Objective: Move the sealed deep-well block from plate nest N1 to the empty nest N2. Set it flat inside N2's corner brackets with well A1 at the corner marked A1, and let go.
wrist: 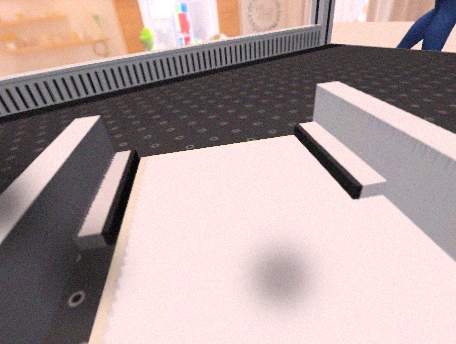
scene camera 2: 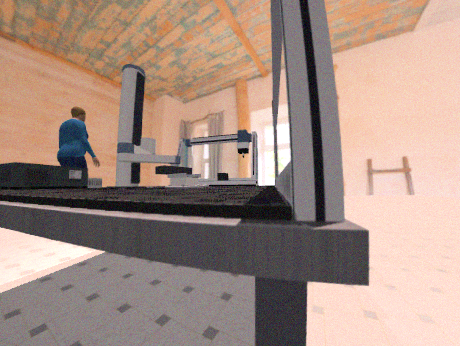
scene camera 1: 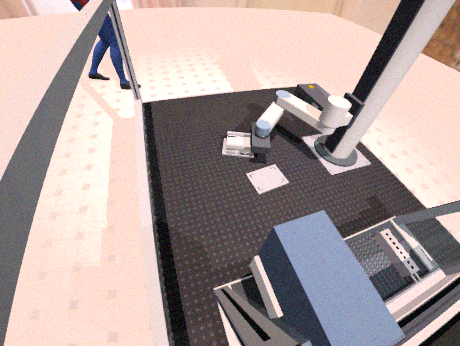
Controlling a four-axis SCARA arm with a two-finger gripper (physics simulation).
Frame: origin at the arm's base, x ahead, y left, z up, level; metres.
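Where they show: gripper, between the fingertips: [wrist: 215,123] [scene camera 2: 193,175] [scene camera 1: 226,139]; arm's base, origin of its link: [scene camera 1: 334,151].
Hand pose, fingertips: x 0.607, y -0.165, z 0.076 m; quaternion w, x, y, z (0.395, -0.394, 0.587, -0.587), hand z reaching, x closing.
Observation:
Things, the pixels of their top centre, and the offset from my fingertips. "*": a spot on its surface instead.
- sealed deep-well block, centre of its top: [wrist: 294,270] [scene camera 1: 239,140] [scene camera 2: 183,177] 0.062 m back, 0.016 m left, 0.009 m down
- plate nest N1, a spot on its surface: [scene camera 1: 226,153] * 0.013 m ahead, 0.045 m left, 0.052 m down
- Nest N2, centre of its top: [scene camera 1: 267,177] 0.120 m back, 0.246 m left, 0.045 m down
- large blue box-shaped instrument, a spot on its surface: [scene camera 1: 320,265] * 0.139 m ahead, 0.691 m left, 0.425 m up
- slotted rail, a spot on its surface: [wrist: 200,61] * 0.397 m ahead, 0.177 m right, 0.045 m down
The sealed deep-well block [scene camera 1: 235,142] [wrist: 240,220] is white and sits flat at plate nest N1 [scene camera 1: 226,153]. My gripper [scene camera 1: 231,144] [wrist: 215,123] is at the block, low over the deck. It is shut to its narrow setting, with its two black-faced pads apart along the block's long sides. In the wrist view the right pad overlaps the block's right edge, and the left pad lies along its left edge. No firm grip shows. Nest N2 [scene camera 1: 267,178] is an empty pale plate with dark corner brackets. The well A1 mark is too small to read.
The arm's white column [scene camera 1: 375,90] [scene camera 2: 127,110] stands behind on its base. A large blue box-shaped instrument [scene camera 1: 320,265] stands nearer the camera, beside a unit with a perforated black rack [scene camera 1: 370,260]. A slotted rail [wrist: 200,61] edges the deck. A grey post [scene camera 2: 315,110] stands at the table corner.

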